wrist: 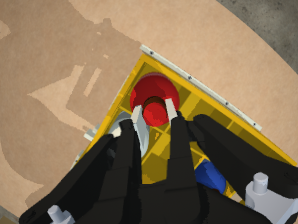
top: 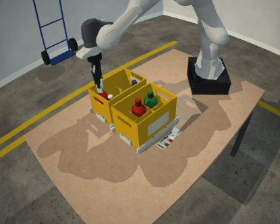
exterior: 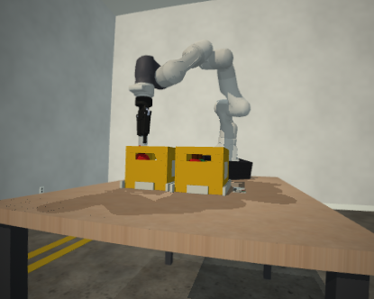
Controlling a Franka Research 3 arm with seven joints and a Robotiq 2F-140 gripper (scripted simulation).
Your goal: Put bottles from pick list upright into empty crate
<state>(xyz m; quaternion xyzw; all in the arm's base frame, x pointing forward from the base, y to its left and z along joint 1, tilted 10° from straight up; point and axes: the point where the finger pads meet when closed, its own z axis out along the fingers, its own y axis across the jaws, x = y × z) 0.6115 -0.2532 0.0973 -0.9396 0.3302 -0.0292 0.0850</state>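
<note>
Now: the white-capped bottle 10 mm behind my hand, 90 mm to the left of it and 100 mm below it. Round my hand: red-label bottle (100 mm behind, 210 mm to the left, 100 mm below); blue-label bottle (180 mm behind, 60 mm to the left, 100 mm below); green bottle (180 mm behind, 200 mm to the left, 100 mm below).
</note>
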